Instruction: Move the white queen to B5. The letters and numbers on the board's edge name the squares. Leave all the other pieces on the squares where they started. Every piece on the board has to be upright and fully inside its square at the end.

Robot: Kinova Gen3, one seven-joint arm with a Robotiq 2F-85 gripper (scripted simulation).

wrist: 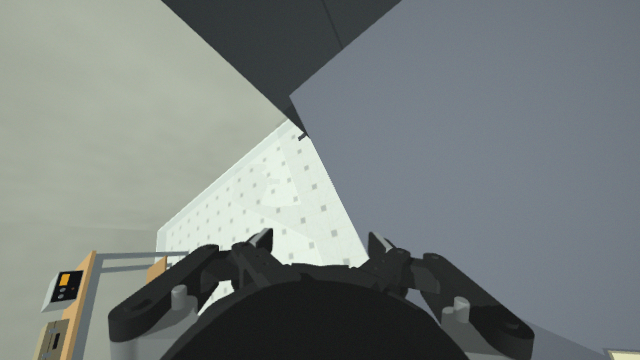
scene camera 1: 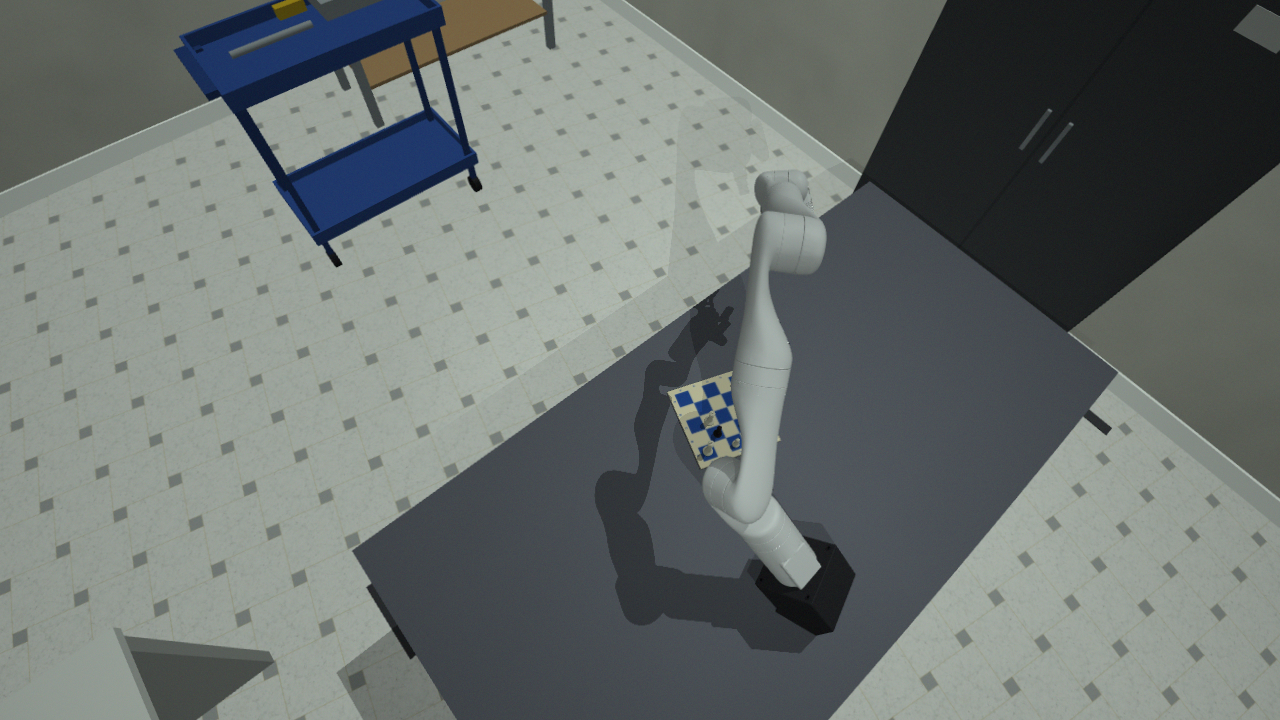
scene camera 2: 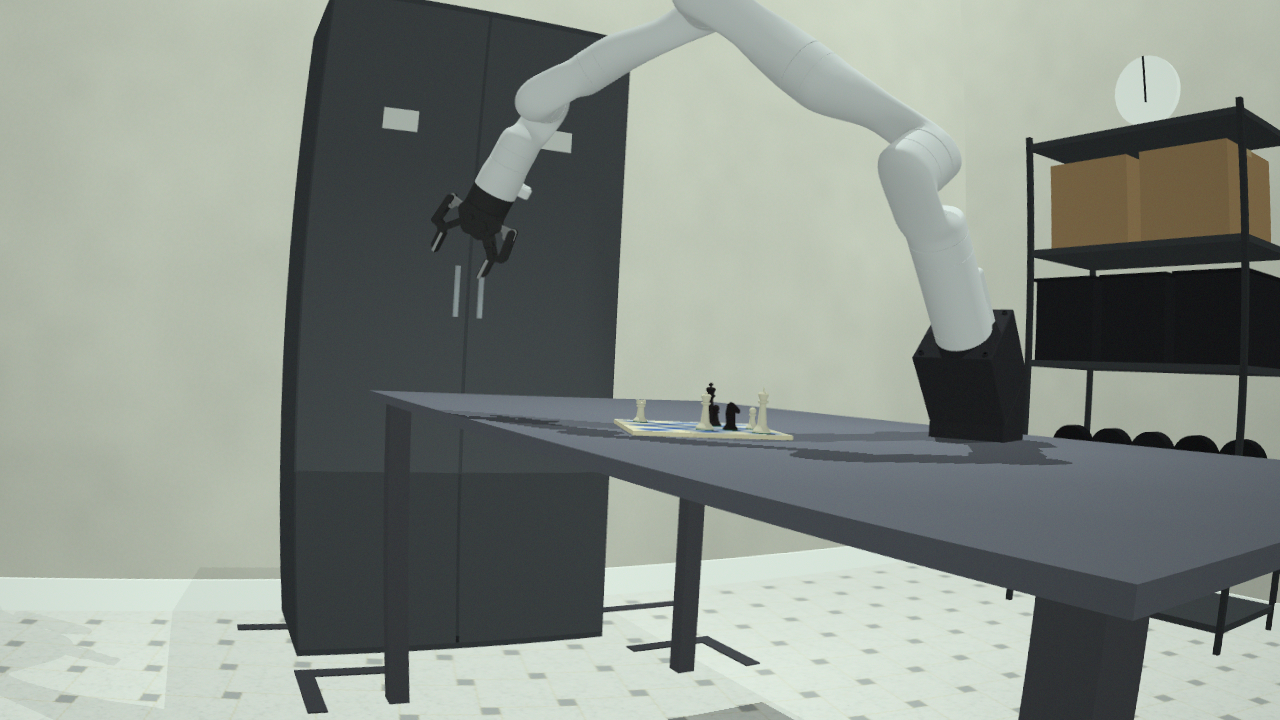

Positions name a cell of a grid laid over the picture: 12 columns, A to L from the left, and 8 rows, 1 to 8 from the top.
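I can see my gripper (scene camera 2: E3). The wrist view gives me a sight of it as well, and there I find the gripper (wrist: G6).
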